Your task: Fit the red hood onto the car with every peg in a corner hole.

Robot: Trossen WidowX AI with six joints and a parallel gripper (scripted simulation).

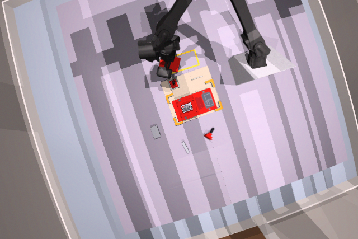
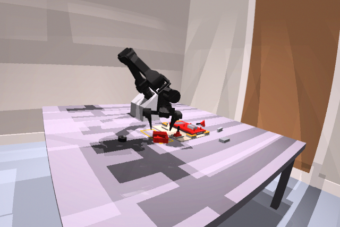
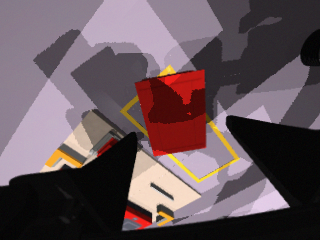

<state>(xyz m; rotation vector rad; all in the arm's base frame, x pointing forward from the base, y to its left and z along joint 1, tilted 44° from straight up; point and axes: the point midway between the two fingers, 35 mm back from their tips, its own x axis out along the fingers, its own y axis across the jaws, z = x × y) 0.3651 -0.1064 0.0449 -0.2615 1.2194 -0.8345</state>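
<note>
My gripper tip is now 30 mm above the red hood. The rest, counted from my gripper tip: grey engine block: 40 mm behind, 240 mm to the left, 20 mm below; then black wheel: 30 mm behind, 180 mm to the right, 40 mm below; then jig: 70 mm behind, 190 mm to the left, 40 mm below.
</note>
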